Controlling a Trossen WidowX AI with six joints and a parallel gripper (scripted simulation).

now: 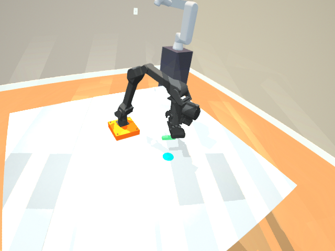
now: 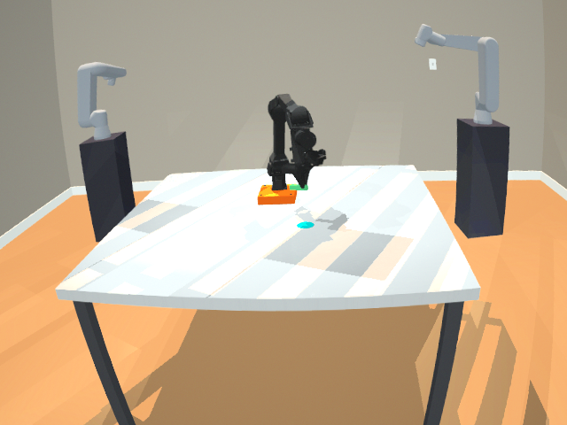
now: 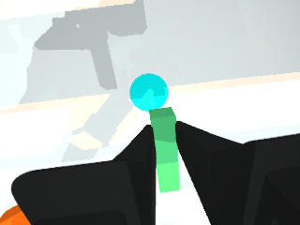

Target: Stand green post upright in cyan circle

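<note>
Right now the cyan circle is 140 mm below my gripper tip and 10 mm behind it. Round my gripper tip: green post 20 mm to the right, 10 mm behind.
</note>
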